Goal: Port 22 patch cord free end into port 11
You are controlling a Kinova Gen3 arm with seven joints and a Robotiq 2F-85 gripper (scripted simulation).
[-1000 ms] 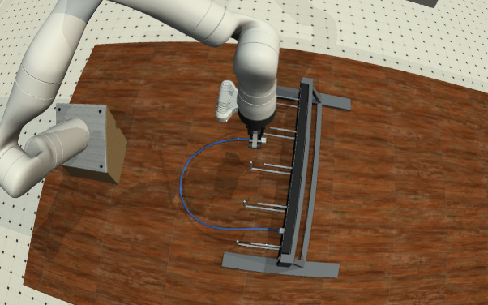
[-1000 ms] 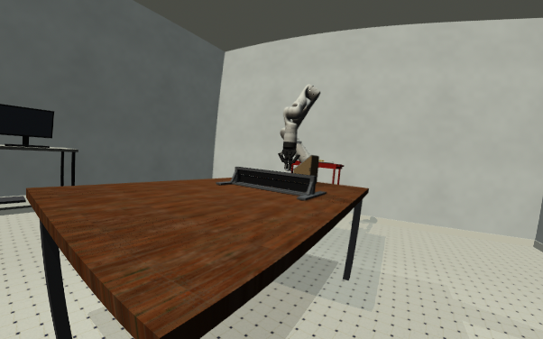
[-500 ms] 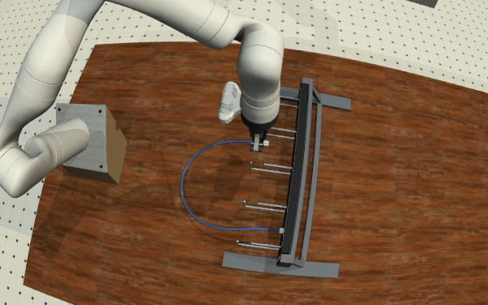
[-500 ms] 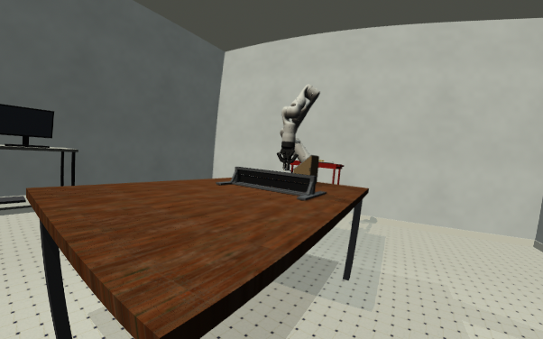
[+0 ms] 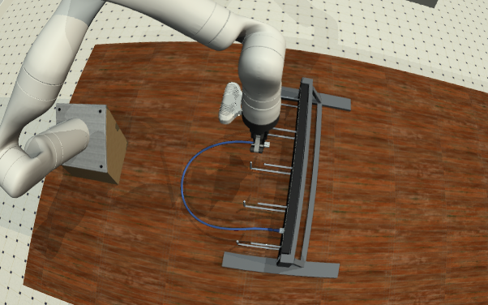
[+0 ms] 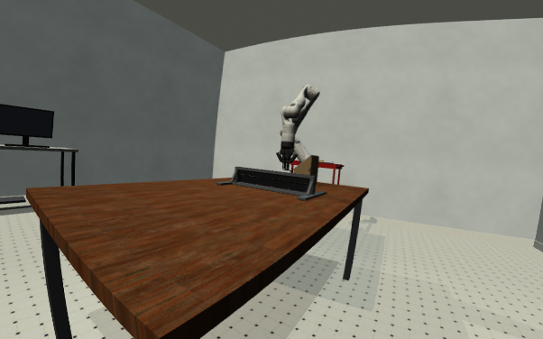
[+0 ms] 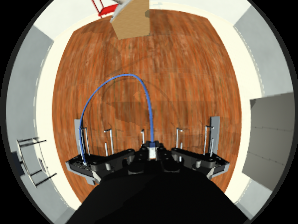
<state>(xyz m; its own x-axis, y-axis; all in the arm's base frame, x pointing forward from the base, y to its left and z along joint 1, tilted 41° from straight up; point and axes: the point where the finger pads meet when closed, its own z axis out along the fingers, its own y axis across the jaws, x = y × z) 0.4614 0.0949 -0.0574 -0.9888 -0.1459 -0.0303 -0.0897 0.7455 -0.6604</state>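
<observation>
My gripper is now 10 mm short of the plug and 10 mm above it.
</observation>
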